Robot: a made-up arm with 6 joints.
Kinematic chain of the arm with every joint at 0, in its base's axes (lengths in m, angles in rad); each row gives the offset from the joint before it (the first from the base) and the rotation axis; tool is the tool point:
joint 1: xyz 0 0 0.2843 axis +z
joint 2: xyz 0 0 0 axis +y
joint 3: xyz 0 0 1.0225 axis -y
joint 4: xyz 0 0 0 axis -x
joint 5: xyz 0.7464 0 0 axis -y
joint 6: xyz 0 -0.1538 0 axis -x
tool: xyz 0 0 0
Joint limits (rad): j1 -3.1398..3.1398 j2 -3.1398..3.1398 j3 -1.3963..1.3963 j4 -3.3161..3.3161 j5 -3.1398..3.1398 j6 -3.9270..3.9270
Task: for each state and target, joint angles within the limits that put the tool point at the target. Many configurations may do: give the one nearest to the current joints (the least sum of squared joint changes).
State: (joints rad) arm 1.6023 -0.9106 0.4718 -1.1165 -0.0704 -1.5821
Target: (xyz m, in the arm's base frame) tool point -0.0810 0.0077 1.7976
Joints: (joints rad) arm 1.7312 -0.4550 0.6225 -2.1082 -0.0704 -1.5821
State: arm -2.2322 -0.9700 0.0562 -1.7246 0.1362 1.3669
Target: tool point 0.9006 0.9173 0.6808
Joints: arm -2.3259 -1.8687 0.3182 -1.7482 0.1362 1.3669
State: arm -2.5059 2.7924 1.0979 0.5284 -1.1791 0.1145
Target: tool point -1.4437 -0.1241 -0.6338
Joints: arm -2.9606 1.9111 0.9417 0.4598 -1.1791 0.1145
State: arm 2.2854 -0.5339 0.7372 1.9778 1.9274 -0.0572
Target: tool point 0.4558 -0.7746 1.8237
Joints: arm 2.1544 -0.5596 1.3024 1.8779 1.9274 -0.0572
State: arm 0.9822 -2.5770 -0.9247 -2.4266 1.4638 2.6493
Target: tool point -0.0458 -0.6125 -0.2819
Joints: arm 1.6768 -3.1378 -0.5036 -2.3711 1.4638 2.6493
